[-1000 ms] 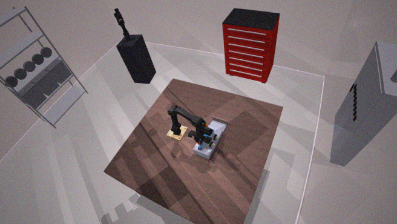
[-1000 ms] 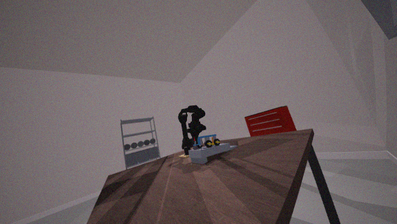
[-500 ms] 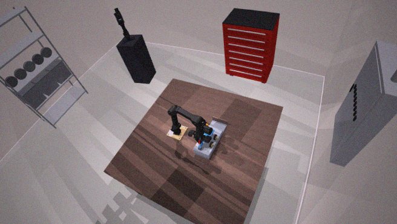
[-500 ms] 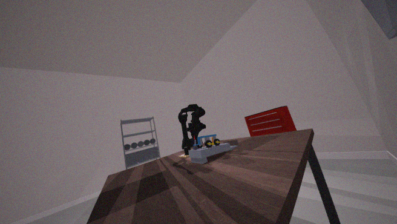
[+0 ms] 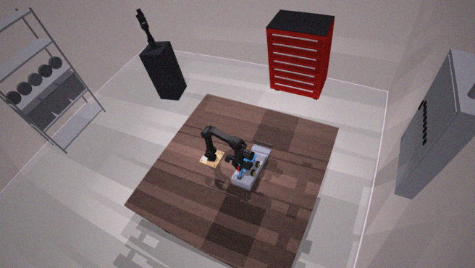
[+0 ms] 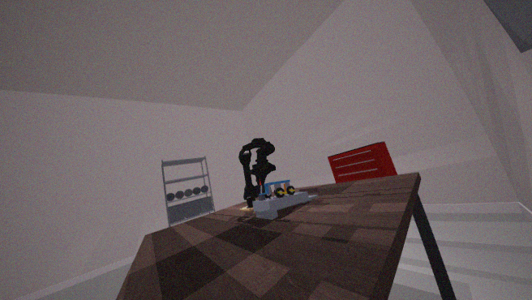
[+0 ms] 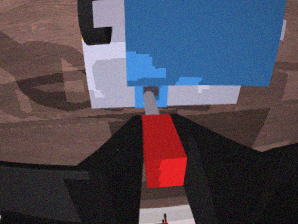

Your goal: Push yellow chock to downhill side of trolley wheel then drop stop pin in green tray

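The green tray lies 7 cm behind my gripper tip, 19 cm to the left of it and 17 cm below it. From my gripper tip the other things lie so: grey ramp 4 cm ahead, 9 cm to the left, 11 cm below; stop pin right at my gripper tip; blue trolley 4 cm ahead, 8 cm to the left, 5 cm below.
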